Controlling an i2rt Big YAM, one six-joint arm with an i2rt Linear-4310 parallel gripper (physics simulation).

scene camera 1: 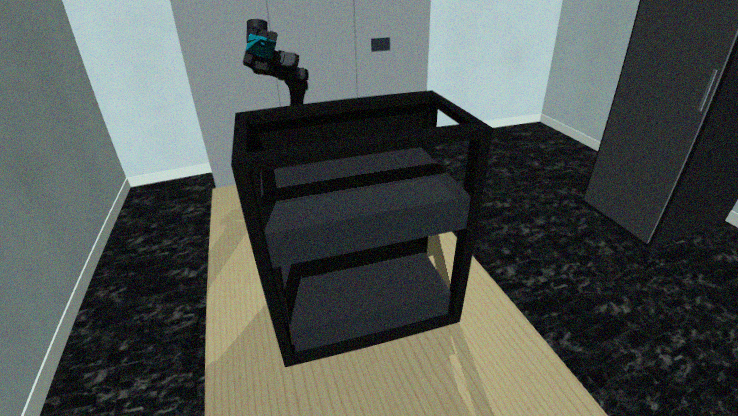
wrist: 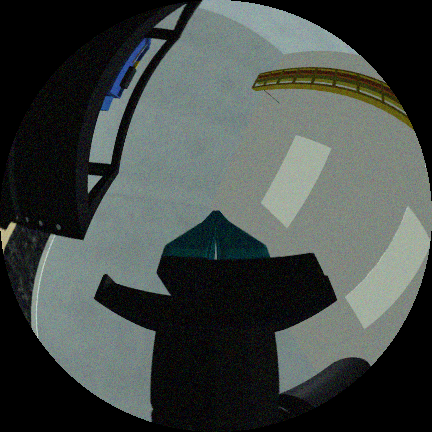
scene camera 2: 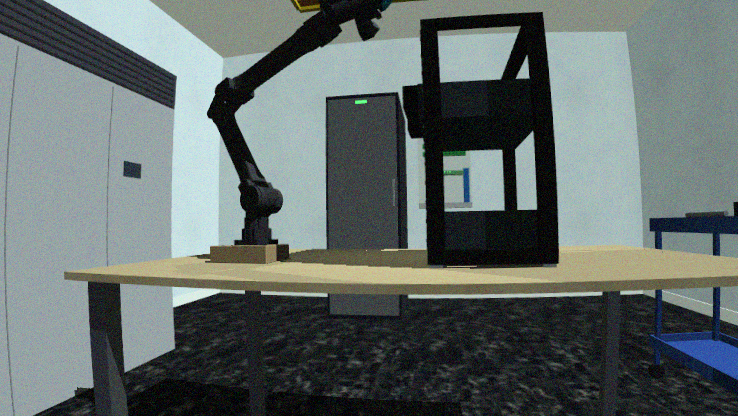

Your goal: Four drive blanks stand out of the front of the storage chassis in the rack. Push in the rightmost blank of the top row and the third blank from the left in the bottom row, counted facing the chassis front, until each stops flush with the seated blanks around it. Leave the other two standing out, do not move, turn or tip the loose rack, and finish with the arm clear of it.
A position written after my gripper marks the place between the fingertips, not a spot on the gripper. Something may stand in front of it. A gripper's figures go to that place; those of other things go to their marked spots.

Scene:
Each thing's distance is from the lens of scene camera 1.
my gripper (scene camera 1: 264, 38): 0.94 m
black rack (scene camera 1: 339, 197): 0.81 m

